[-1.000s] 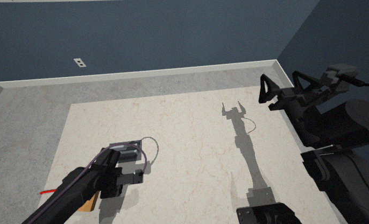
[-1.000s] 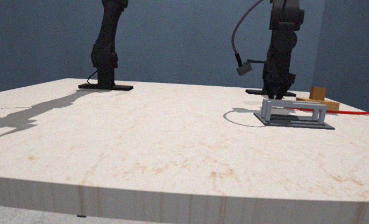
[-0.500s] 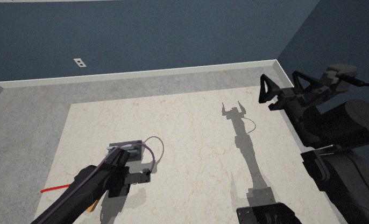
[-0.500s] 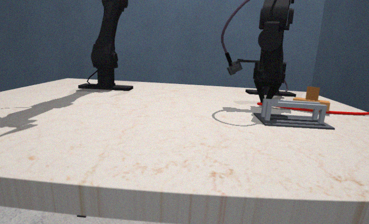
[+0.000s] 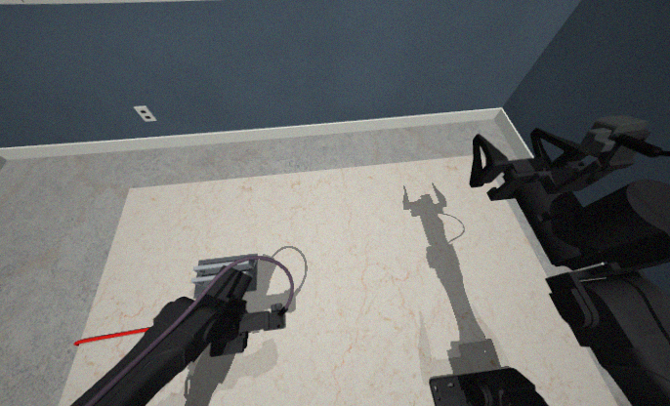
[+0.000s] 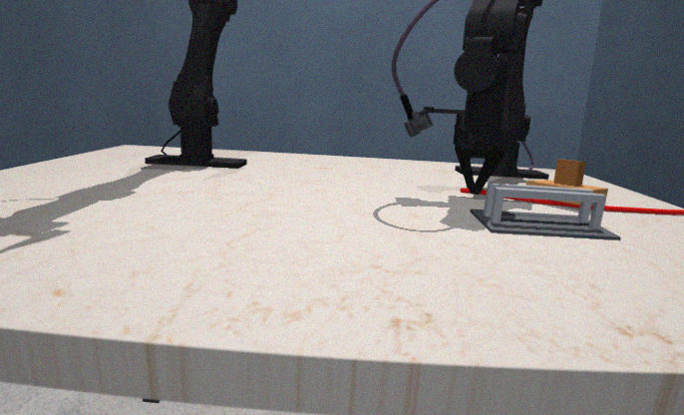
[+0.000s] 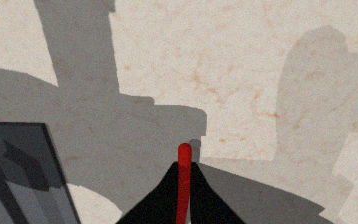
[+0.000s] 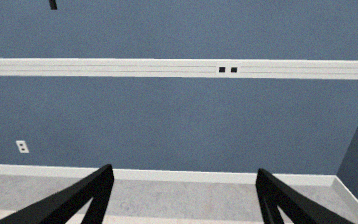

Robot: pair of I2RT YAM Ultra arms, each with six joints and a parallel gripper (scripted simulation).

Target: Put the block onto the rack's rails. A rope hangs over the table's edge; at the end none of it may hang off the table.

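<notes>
Now: left hand 15 cm short of the grey rack, 3 cm to the right of it and 1 cm below it. The rest, counted from my left hand: orange block (16 cm to the left, 2 cm above).
</notes>
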